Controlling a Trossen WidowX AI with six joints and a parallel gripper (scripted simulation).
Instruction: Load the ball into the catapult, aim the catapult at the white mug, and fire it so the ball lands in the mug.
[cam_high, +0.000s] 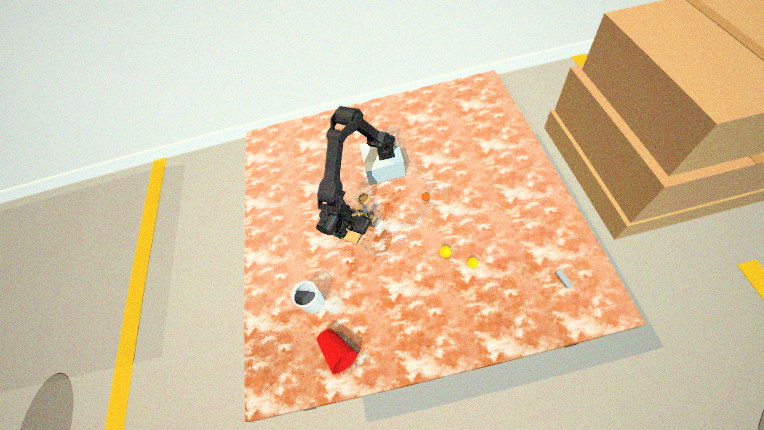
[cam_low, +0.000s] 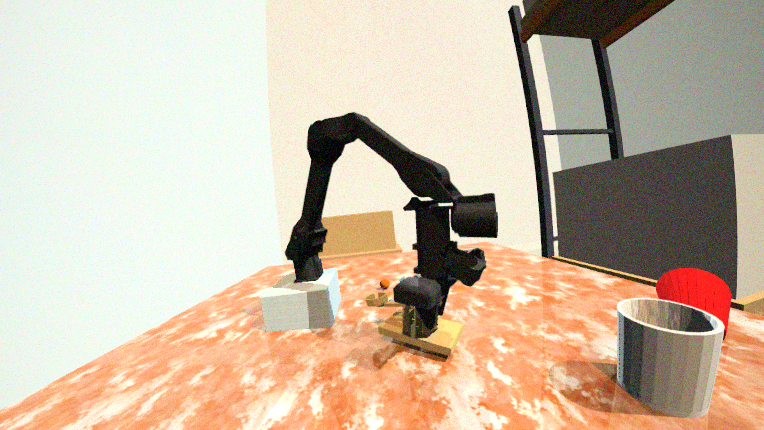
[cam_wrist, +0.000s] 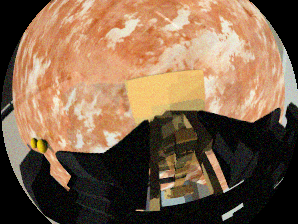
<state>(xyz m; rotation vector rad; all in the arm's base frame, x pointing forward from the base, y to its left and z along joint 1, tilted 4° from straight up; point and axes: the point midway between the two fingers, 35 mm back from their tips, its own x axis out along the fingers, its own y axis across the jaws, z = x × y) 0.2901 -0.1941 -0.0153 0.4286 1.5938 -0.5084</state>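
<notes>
Now: the orange ball 9 cm behind my gripper tip, 31 cm to the left of it and 3 cm below it. Round my gripper tip: white mug (25 cm ahead, 17 cm to the right, 2 cm below); then small grey block (33 cm ahead, 70 cm to the left, 4 cm below); then wooden catapult (5 cm behind, 5 cm to the left, 2 cm above).
</notes>
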